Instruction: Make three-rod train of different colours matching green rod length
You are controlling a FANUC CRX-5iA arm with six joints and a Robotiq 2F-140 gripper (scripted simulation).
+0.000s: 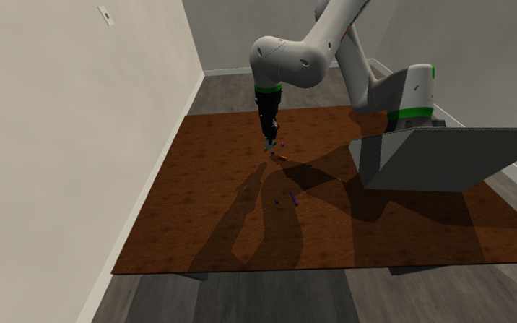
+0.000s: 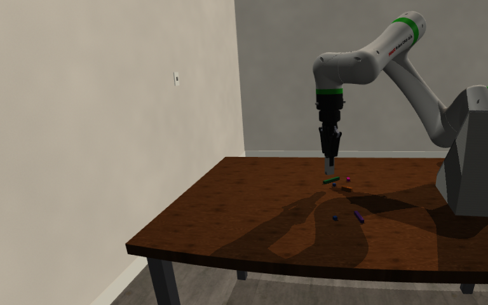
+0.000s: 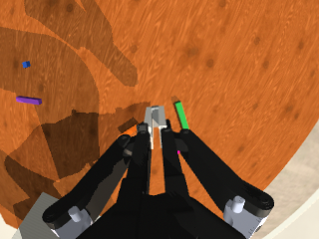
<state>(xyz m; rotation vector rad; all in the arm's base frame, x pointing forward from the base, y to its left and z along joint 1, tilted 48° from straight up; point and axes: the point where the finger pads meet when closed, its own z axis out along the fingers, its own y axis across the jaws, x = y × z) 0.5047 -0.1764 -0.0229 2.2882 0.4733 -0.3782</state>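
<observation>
Now: the green rod 8 cm below my hand, 6 cm to the right of it and 1 cm behind it. Also, from my hand: orange rod: 8 cm below, 6 cm behind, 3 cm to the left; then magenta rod: 8 cm below, 8 cm behind, 7 cm to the right; then grey rod: 3 cm below.
</observation>
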